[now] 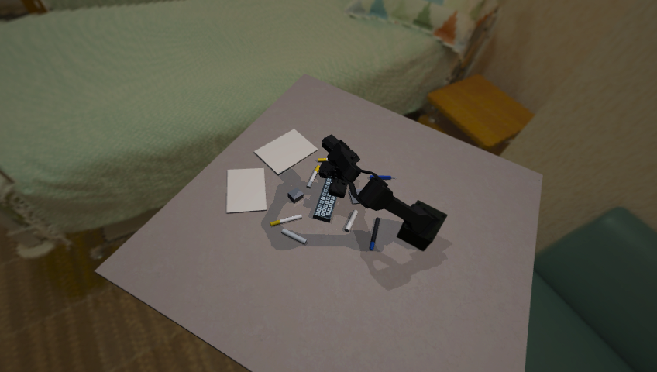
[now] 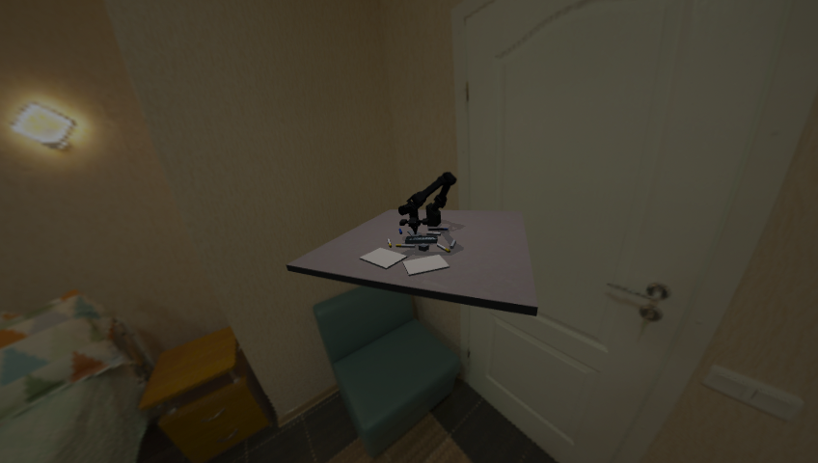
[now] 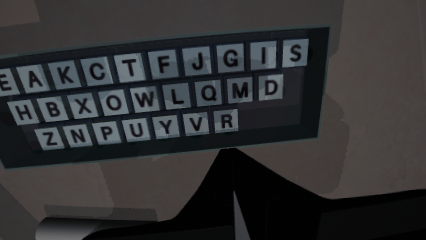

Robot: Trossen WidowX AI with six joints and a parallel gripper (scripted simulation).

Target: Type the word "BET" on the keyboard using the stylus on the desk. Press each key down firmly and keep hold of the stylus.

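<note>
My gripper tip is 40 mm short of the T key, 60 mm to the right of it and 30 mm above it. Also, from my gripper tip: grey card: 110 mm behind, 60 mm to the right, 40 mm below; small grey block: 140 mm ahead, 100 mm to the left, 20 mm below; E key: 20 mm ahead, 130 mm to the left, 30 mm below.
</note>
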